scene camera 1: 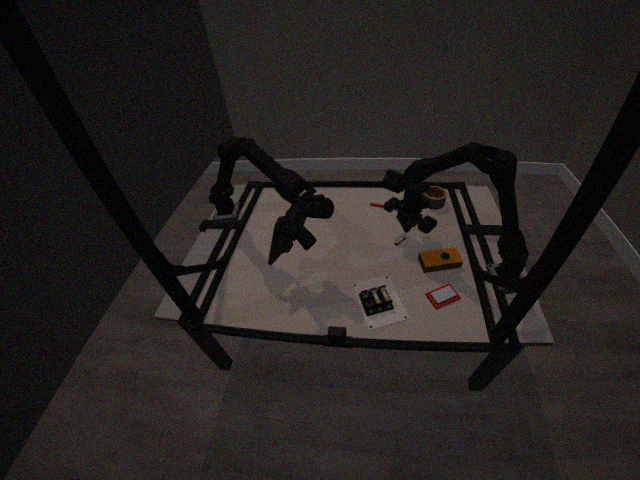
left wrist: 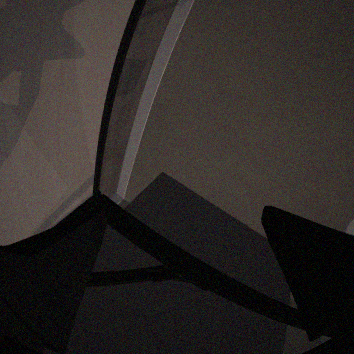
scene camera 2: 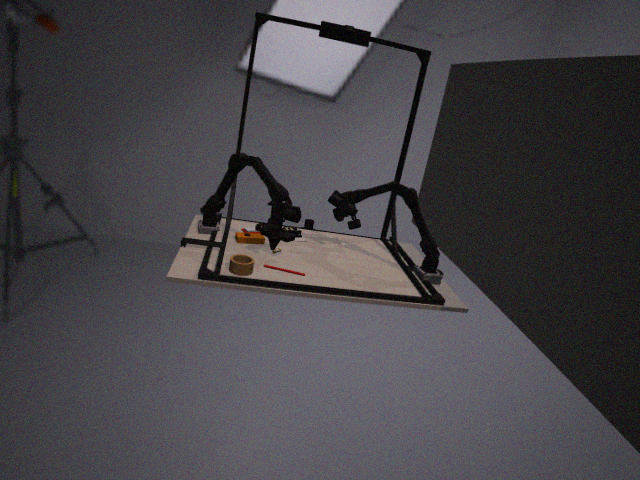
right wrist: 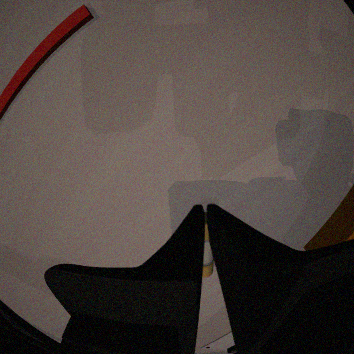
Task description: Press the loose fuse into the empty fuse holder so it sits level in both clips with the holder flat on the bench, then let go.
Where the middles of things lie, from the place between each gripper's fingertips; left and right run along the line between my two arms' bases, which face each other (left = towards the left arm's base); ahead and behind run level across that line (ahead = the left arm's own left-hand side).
The red stick (right wrist: 71, 23) is 140 mm ahead of my right hand, 90 mm to the left of it and 20 mm below it.
Right now my left hand is 53 cm short of the red stick, 22 cm to the left of it and 17 cm above it.
